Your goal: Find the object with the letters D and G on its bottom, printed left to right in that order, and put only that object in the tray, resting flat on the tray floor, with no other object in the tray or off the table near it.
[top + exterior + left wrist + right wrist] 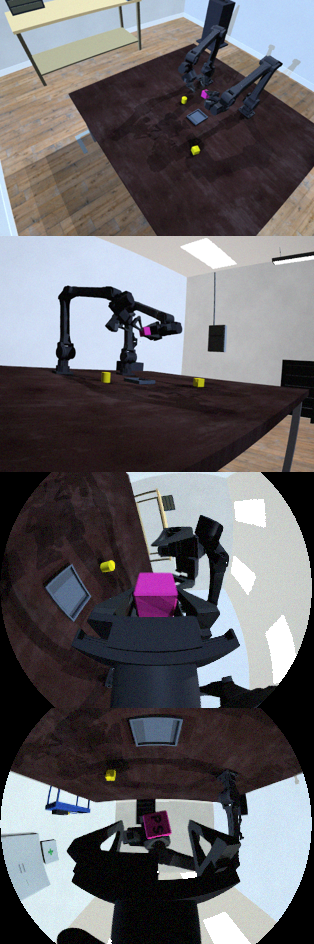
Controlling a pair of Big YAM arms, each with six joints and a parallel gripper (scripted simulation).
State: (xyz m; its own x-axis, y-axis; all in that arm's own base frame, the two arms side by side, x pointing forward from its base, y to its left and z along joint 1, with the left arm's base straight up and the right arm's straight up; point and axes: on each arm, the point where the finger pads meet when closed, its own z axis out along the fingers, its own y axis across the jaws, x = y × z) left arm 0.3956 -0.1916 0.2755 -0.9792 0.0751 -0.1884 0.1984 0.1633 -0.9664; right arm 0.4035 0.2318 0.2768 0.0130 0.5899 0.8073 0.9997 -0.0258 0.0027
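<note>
The magenta cube is 7 cm to the left of my right hand. The rest, counted from my right hand: grey tray (27 cm below, 5 cm to the left).
</note>
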